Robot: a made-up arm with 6 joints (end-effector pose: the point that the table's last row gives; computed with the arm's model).
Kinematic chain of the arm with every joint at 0, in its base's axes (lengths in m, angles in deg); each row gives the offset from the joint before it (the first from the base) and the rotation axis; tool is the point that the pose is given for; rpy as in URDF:
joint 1: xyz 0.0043 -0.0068 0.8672 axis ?
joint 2: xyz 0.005 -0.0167 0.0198 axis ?
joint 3: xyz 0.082 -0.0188 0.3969 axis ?
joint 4: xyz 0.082 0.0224 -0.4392 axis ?
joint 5: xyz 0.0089 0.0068 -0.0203 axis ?
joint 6: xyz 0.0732 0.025 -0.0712 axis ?
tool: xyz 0.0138 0.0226 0.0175 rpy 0 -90 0
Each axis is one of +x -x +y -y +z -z.
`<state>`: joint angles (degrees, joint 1 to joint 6).
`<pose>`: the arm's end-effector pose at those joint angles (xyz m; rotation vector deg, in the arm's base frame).
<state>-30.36 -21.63 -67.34 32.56 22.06 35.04</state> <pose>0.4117 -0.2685 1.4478 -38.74 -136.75 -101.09</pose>
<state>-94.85 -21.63 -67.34 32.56 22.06 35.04</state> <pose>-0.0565 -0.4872 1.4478 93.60 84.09 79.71</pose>
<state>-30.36 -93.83 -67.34 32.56 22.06 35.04</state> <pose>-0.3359 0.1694 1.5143 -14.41 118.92 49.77</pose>
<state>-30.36 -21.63 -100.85 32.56 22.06 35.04</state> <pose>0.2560 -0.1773 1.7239 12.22 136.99 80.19</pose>
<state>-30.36 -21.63 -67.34 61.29 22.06 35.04</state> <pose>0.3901 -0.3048 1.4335 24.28 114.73 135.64</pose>
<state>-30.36 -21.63 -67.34 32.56 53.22 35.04</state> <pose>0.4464 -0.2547 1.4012 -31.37 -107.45 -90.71</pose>
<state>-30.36 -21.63 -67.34 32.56 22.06 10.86</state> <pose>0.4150 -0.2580 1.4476 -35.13 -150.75 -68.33</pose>
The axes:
joint 1: +z
joint 2: +y
joint 3: +y
joint 4: -z
joint 5: +y
joint 6: -z

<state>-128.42 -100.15 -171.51 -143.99 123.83 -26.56</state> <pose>0.4738 0.7555 0.7729 77.88 -27.20 36.95</pose>
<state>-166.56 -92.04 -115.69 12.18 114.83 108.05</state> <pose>0.6336 0.1284 1.4103 75.81 18.49 19.02</pose>
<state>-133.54 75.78 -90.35 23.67 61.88 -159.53</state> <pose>-0.4157 -0.4583 0.4101 16.20 -136.40 -6.89</pose>
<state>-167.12 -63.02 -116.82 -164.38 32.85 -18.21</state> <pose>0.3153 0.1218 1.6878 -19.44 119.30 -2.55</pose>
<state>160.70 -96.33 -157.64 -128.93 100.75 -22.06</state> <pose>0.9078 -0.2227 0.9992 48.84 -106.22 -25.06</pose>
